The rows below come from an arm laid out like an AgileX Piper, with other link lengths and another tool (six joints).
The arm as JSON. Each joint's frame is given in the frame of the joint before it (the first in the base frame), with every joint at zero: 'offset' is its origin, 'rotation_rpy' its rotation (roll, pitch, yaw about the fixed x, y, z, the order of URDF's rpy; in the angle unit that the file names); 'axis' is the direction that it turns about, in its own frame. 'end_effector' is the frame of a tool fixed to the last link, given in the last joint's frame.
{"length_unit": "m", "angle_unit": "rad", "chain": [
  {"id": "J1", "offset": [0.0, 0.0, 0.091], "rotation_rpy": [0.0, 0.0, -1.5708], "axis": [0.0, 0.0, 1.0]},
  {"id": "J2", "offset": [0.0, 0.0, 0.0], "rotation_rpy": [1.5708, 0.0, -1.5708], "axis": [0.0, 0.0, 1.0]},
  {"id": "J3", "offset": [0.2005, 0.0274, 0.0], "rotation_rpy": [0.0, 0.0, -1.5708], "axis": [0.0, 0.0, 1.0]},
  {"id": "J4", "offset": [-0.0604, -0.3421, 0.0], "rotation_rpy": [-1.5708, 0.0, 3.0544], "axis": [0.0, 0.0, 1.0]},
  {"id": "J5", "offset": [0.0, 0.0, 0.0], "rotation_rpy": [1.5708, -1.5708, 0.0], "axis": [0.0, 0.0, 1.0]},
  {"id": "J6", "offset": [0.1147, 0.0, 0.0], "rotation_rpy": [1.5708, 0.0, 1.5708], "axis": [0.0, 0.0, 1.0]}
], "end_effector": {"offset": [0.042, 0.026, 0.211], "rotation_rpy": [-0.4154, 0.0, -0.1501]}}
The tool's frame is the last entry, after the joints.
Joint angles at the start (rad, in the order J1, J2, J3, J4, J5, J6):
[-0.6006 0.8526 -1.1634 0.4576 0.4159 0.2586]
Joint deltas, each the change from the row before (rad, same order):
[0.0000 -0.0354 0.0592 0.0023 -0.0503 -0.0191]
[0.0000 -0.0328 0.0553 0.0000 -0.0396 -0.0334]
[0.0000 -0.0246 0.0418 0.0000 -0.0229 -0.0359]
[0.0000 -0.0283 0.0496 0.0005 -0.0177 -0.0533]
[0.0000 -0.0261 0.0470 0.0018 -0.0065 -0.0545]
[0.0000 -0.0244 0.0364 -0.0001 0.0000 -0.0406]
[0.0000 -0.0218 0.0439 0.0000 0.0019 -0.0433]
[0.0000 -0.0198 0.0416 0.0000 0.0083 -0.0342]
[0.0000 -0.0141 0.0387 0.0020 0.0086 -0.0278]
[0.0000 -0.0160 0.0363 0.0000 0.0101 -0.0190]
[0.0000 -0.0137 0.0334 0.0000 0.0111 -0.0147]
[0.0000 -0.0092 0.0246 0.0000 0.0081 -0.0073]
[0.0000 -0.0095 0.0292 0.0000 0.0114 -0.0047]
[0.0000 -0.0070 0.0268 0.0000 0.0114 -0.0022]
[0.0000 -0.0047 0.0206 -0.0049 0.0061 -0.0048]
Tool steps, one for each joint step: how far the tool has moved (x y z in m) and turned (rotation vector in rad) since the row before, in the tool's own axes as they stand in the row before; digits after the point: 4 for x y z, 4 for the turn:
[0.0007 -0.0066 -0.0042 0.0060 -0.0219 -0.0238]
[0.0040 -0.0074 -0.0049 0.0080 -0.0063 -0.0356]
[0.0060 -0.0061 -0.0042 0.0070 0.0064 -0.0338]
[0.0113 -0.0076 -0.0054 0.0089 0.0215 -0.0452]
[0.0150 -0.0068 -0.0053 0.0077 0.0319 -0.0408]
[0.0116 -0.0036 -0.0045 0.0040 0.0261 -0.0314]
[0.0184 -0.0056 -0.0042 0.0061 0.0373 -0.0279]
[0.0200 -0.0042 -0.0035 0.0039 0.0393 -0.0171]
[0.0210 -0.0039 -0.0022 0.0030 0.0385 -0.0078]
[0.0190 -0.0026 -0.0021 0.0016 0.0336 -0.0030]
[0.0185 -0.0020 -0.0015 0.0007 0.0322 0.0011]
[0.0140 -0.0014 -0.0007 0.0004 0.0229 0.0045]
[0.0177 -0.0016 -0.0005 0.0001 0.0284 0.0105]
[0.0173 -0.0015 -0.0001 0.0000 0.0274 0.0129]
[0.0131 -0.0024 -0.0002 0.0023 0.0228 0.0025]

